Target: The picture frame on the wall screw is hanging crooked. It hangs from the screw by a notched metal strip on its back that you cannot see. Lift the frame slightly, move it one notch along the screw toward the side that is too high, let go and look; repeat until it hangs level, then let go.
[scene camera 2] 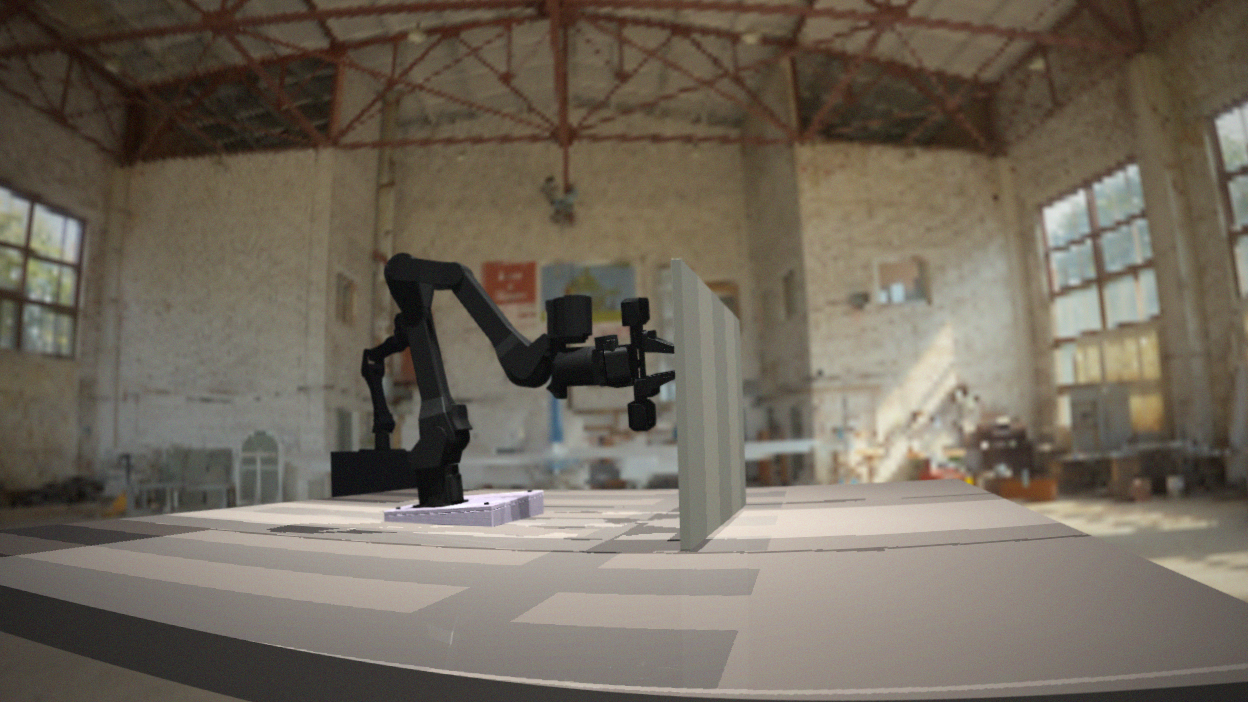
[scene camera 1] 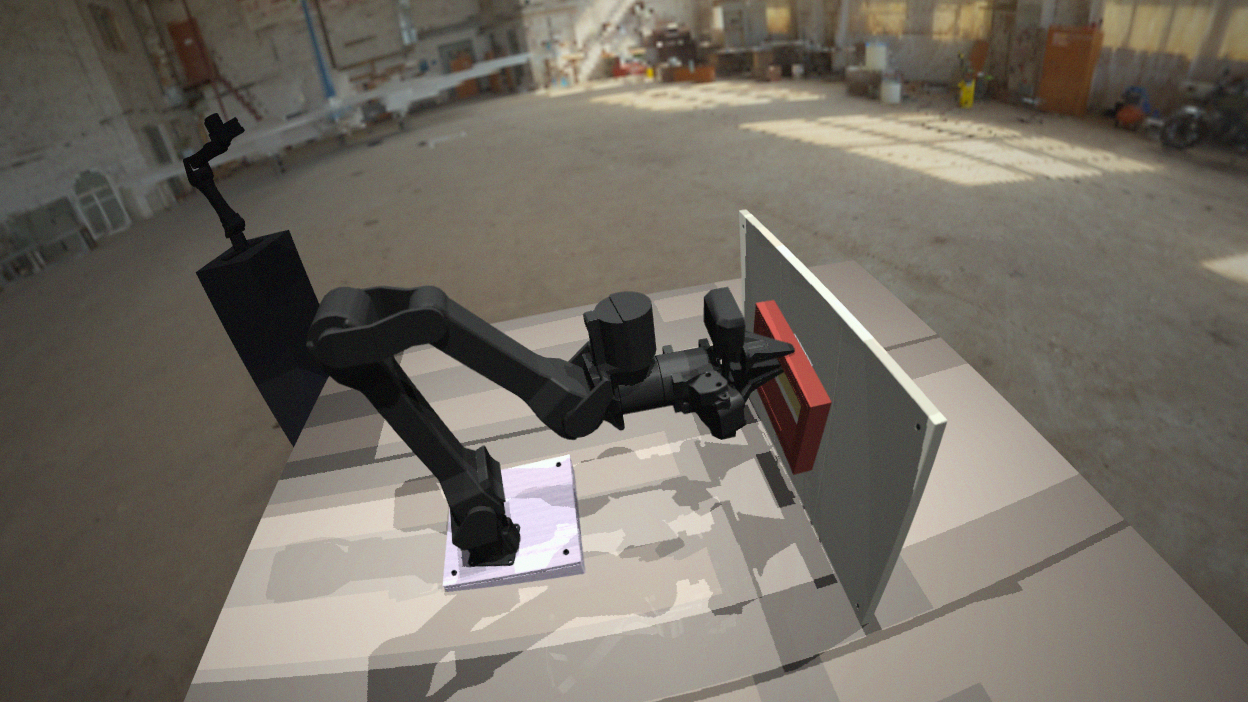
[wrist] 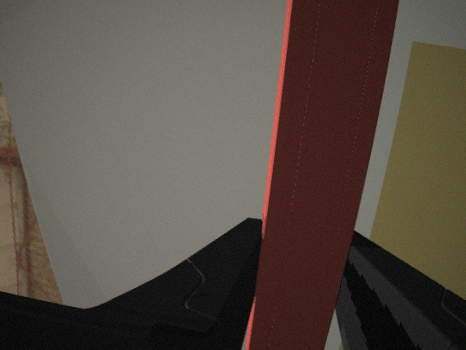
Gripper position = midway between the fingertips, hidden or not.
In view: the gripper [scene camera 1: 792, 355], a red picture frame [scene camera 1: 796, 402] and a wall panel [wrist: 143, 138].
The red picture frame shows as well in the wrist view [wrist: 361, 141]. The gripper is seen too in the wrist view [wrist: 297, 239]. Scene camera 2 misses the red picture frame, which is hidden by the wall panel.
